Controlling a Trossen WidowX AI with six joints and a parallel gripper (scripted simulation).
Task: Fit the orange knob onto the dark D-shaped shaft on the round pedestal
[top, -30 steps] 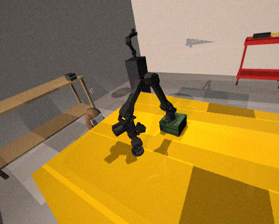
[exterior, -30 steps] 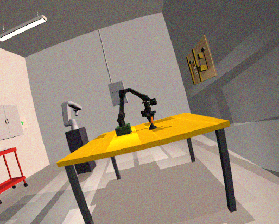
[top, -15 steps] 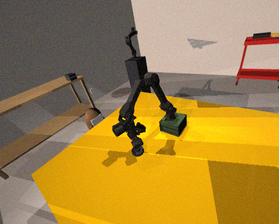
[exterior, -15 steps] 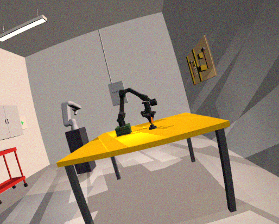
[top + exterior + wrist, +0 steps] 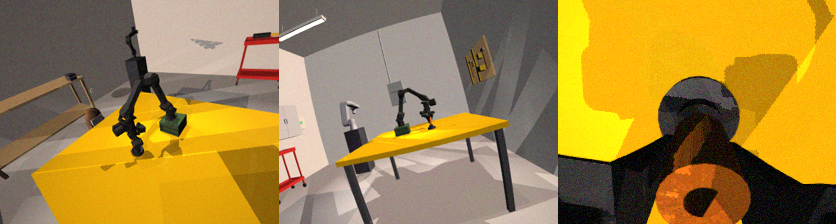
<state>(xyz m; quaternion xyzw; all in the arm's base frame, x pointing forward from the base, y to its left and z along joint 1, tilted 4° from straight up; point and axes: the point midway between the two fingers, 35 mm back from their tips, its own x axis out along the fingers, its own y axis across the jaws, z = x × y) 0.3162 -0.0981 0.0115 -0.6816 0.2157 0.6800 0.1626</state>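
My gripper tip is 20 mm below the orange knob. The rest, counted from my gripper tip: pedestal: 40 mm below.
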